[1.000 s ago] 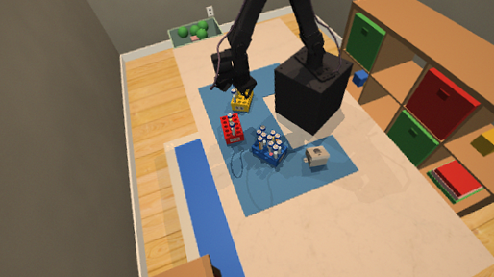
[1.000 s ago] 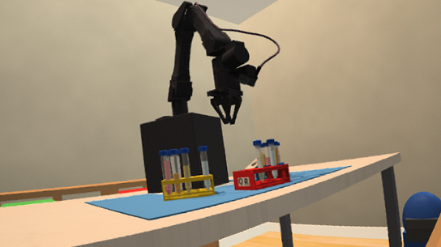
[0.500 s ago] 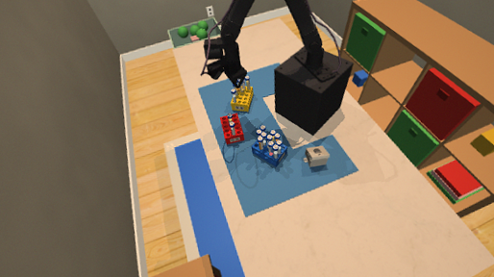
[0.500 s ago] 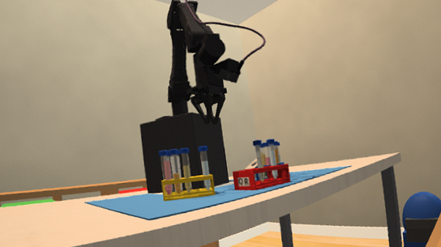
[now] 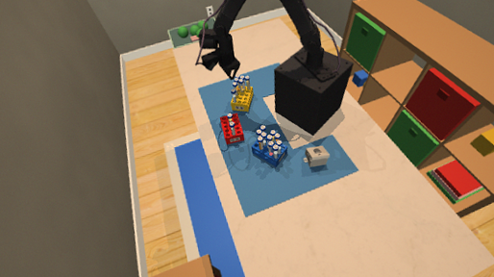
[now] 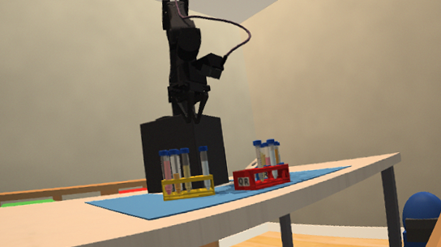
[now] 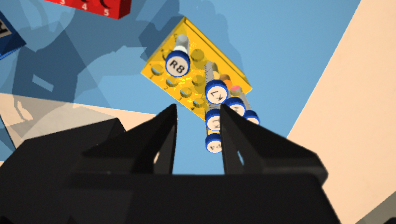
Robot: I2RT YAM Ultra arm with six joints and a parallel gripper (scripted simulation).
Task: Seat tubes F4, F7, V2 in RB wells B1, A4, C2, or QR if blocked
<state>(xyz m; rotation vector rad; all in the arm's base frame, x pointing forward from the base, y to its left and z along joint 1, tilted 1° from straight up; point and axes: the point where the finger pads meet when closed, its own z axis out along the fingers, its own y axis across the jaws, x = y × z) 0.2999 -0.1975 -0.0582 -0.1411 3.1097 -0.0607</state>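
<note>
Now: the tube R8 1 cm ahead of my hand, 2 cm to the left of it and 13 cm below it. Also, from my hand: red rack (8 cm ahead, 15 cm to the left, 17 cm below); then rack RB (4 cm behind, 1 cm to the right, 17 cm below); then tube (8 cm ahead, 15 cm to the left, 13 cm below).
</note>
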